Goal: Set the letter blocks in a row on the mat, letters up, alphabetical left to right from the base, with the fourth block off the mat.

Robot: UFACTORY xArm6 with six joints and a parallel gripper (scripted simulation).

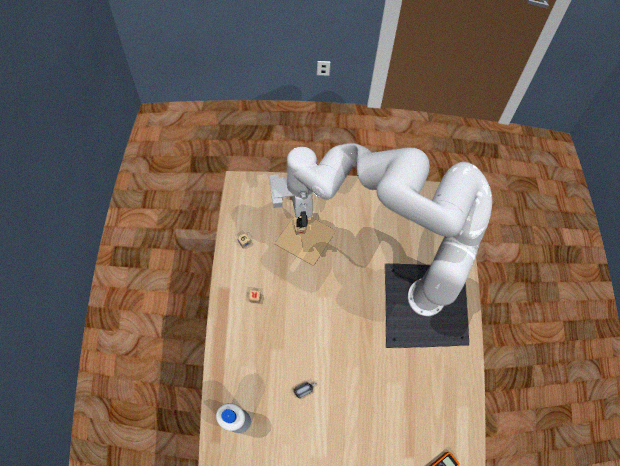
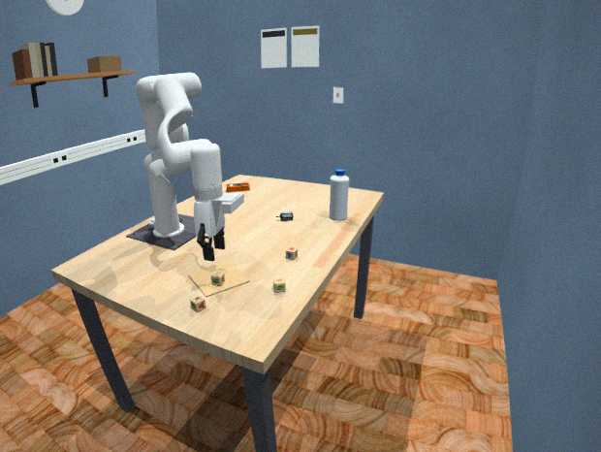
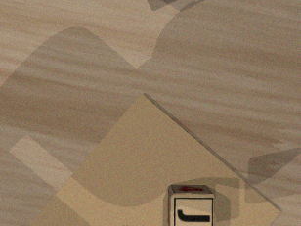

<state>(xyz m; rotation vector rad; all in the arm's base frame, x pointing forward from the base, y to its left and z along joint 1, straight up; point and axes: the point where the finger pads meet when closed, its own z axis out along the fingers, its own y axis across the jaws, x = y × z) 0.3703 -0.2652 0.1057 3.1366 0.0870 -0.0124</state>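
The tan mat lies 2 cm behind my hand, 3 cm to the left of it and 11 cm below it. Round my hand: orange device: 33 cm behind, 83 cm to the left, 10 cm below; small dark object: 3 cm ahead, 51 cm to the left, 10 cm below.
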